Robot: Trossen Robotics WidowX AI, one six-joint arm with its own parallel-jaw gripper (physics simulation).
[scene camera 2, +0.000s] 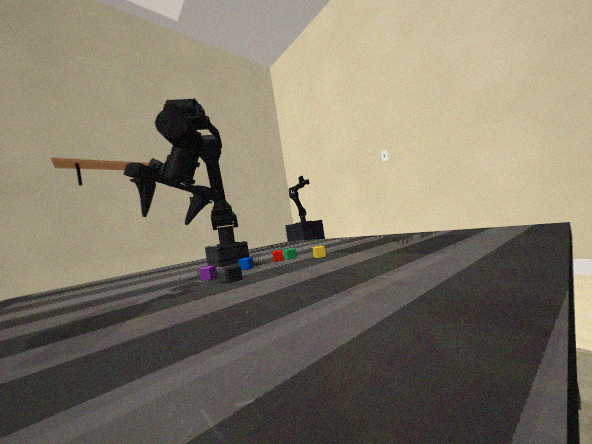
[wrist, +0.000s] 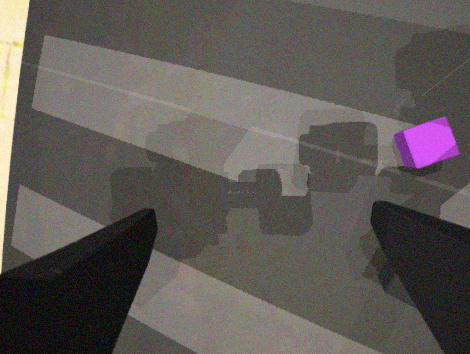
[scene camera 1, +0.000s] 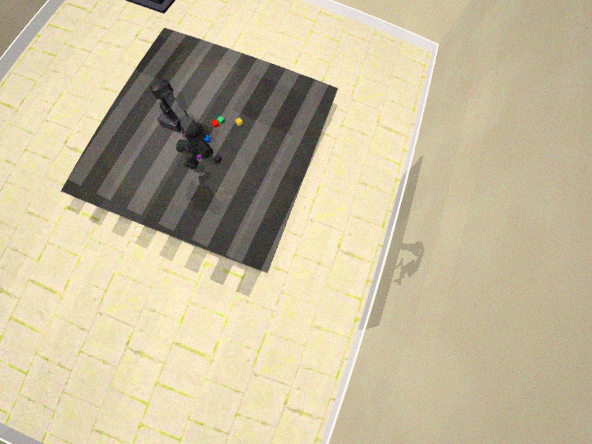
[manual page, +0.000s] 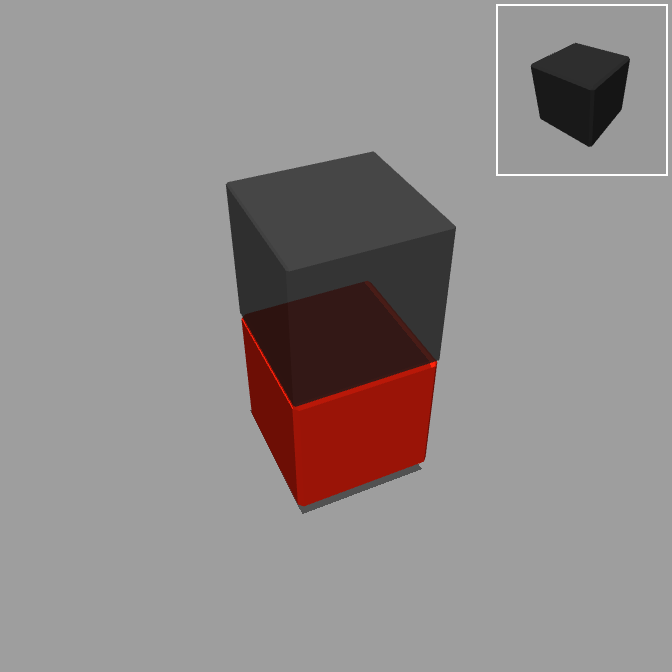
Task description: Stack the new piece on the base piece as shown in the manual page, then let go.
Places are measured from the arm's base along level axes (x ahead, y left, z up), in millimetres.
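Pixels of known places: gripper, fingertip midpoint: point(scene camera 2: 166, 221) point(wrist: 262, 215); arm's base at its link origin: point(scene camera 2: 227, 244) point(scene camera 1: 173, 115).
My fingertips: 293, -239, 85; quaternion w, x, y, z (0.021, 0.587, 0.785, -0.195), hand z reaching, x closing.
Note:
Ahead of a thing's pixels: the offset from my fingertips to its middle, as dx, dy, dz. Level surfaces: height alone.
Small cubes rest on the dark striped table: purple {-62, +90, -144} point(scene camera 1: 199, 157) point(scene camera 2: 208, 273) point(wrist: 430, 143), black {+49, +116, -144} point(scene camera 1: 217, 159) point(scene camera 2: 233, 273), blue {-68, +203, -144} point(scene camera 1: 207, 138) point(scene camera 2: 246, 263), red {-71, +318, -144} point(scene camera 1: 215, 123) point(scene camera 2: 278, 255), green {-50, +354, -144} point(scene camera 1: 220, 120) point(scene camera 2: 290, 253) and yellow {+55, +390, -144} point(scene camera 1: 239, 121) point(scene camera 2: 319, 251). Red and green sit side by side, touching or nearly so. Yellow stands apart. No cube is seen on top of another. Which are the base piece and the new piece, I cannot tell. My gripper point(scene camera 2: 165, 220) point(wrist: 262, 215) is open and empty, well above the table. In the wrist view purple lies beyond the right finger.
The striped table {dz -159} point(scene camera 1: 240, 220) point(scene camera 2: 350, 350) point(wrist: 75, 65) carries my arm's base point(scene camera 2: 227, 254), behind the cubes in the second scene view. Another small arm point(scene camera 2: 298, 200) stands on a dark block point(scene camera 2: 305, 230) farther back. A brown plank point(scene camera 2: 100, 164) shows behind my gripper. Shadows cross the tabletop.

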